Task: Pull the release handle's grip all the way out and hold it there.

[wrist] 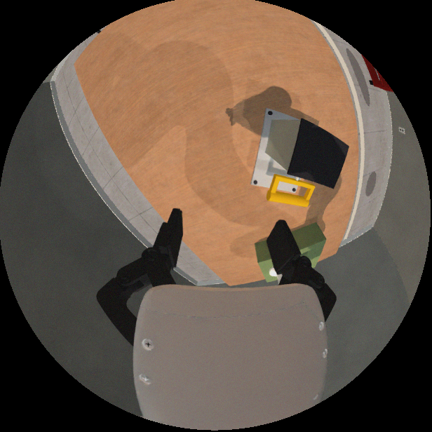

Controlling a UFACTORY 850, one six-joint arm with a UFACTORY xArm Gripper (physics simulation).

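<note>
The release handle's yellow grip (289, 199) is a rectangular loop on the near side of its housing, right of centre in the wrist view. The housing (318, 153) is a box with a black top and beige side, standing on a light grey plate (262, 171) with dark bolts at its corners. My gripper (229, 226) is open and empty. Its right finger is nearer to the grip, a little below and left of it in the view, with a gap between them. The grip lies outside the space between the fingers.
A green block (314, 238) with a white round part (273, 272) is partly hidden behind my right finger. The wooden table top (150, 100) has a pale strip along its right side. A red object (377, 77) shows at the upper right edge.
</note>
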